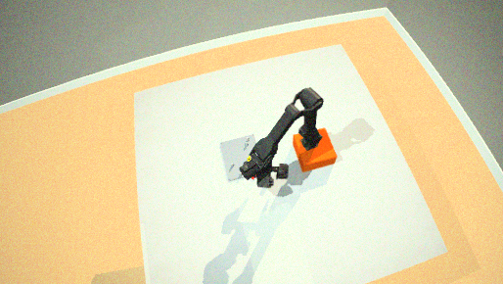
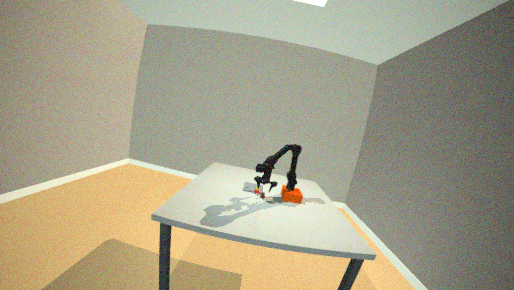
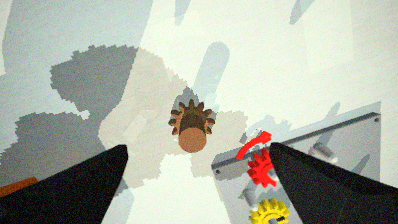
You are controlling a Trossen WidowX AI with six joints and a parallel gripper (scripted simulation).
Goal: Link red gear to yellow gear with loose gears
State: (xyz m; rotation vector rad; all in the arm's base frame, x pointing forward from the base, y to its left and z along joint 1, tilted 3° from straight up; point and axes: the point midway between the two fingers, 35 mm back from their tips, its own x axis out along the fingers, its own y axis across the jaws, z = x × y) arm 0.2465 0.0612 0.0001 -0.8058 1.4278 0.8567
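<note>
My gripper tip is 4 cm above the brown gear. The rest, counted from my gripper tip: yellow gear (13 cm to the right, 4 cm below, 2 cm ahead); red gear (8 cm to the right, 4 cm below, 4 cm ahead); red arrow (5 cm to the right, 5 cm below, 3 cm ahead).
</note>
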